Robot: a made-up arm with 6 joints.
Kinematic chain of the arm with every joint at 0, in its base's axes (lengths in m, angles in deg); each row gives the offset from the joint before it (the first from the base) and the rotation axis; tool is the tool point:
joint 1: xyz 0 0 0.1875 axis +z
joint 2: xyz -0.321 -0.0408 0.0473 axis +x
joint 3: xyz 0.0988 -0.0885 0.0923 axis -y
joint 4: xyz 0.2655 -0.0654 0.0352 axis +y
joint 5: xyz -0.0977 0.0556 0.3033 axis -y
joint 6: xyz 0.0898 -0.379 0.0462 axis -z
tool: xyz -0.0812 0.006 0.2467
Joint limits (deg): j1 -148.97..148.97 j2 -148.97..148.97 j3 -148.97..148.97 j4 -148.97..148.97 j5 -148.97..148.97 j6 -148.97..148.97
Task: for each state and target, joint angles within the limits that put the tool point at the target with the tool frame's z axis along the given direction. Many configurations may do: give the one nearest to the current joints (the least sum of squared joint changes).
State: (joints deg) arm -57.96 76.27 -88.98 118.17 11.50 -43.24
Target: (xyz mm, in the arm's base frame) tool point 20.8 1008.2 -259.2 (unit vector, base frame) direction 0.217 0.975 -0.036
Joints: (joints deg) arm -77.07 85.21 -142.46 124.97 22.99 2.09
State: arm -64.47 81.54 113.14 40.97 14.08 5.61
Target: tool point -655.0 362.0 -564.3 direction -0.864 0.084 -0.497
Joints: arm -63.10 124.16 79.29 32.69 -18.85 16.74
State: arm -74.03 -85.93 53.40 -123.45 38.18 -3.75
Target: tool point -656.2 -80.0 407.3 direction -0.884 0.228 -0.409
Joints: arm -49.81 -52.25 5.64 -123.39 2.87 15.42
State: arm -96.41 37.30 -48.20 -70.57 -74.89 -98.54
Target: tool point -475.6 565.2 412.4 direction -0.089 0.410 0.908
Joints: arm -115.13 15.67 -30.56 -93.74 -43.72 -89.52
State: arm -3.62 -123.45 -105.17 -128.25 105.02 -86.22
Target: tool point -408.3 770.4 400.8 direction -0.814 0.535 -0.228
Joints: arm -18.98 -133.40 -127.43 -115.12 82.94 -86.21
